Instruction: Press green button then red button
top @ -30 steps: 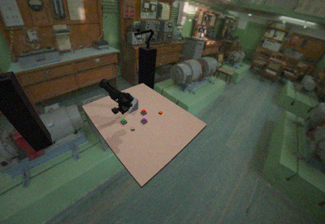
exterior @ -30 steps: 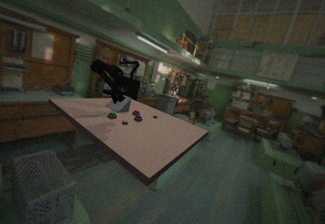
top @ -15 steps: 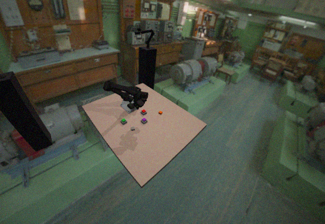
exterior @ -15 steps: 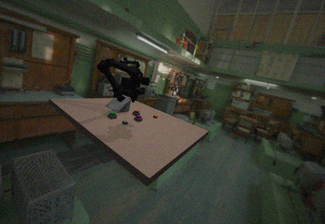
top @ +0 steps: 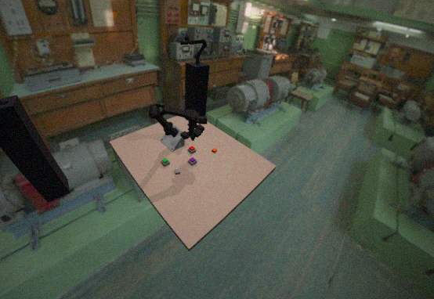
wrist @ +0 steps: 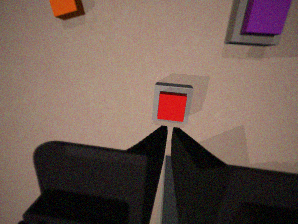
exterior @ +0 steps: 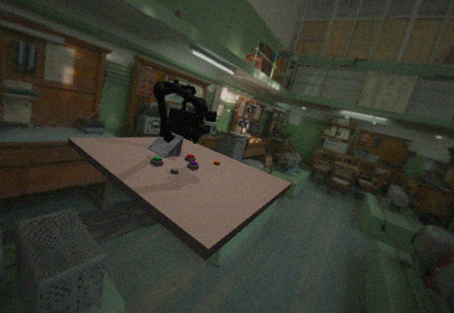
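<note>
Now: the red button 10 mm behind my gripper tip and 90 mm below it. Also, from my gripper tip: purple button: 100 mm ahead, 70 mm to the right, 90 mm below; then orange block: 100 mm ahead, 150 mm to the left, 110 mm below; then green button: 10 mm behind, 240 mm to the right, 90 mm below.
</note>
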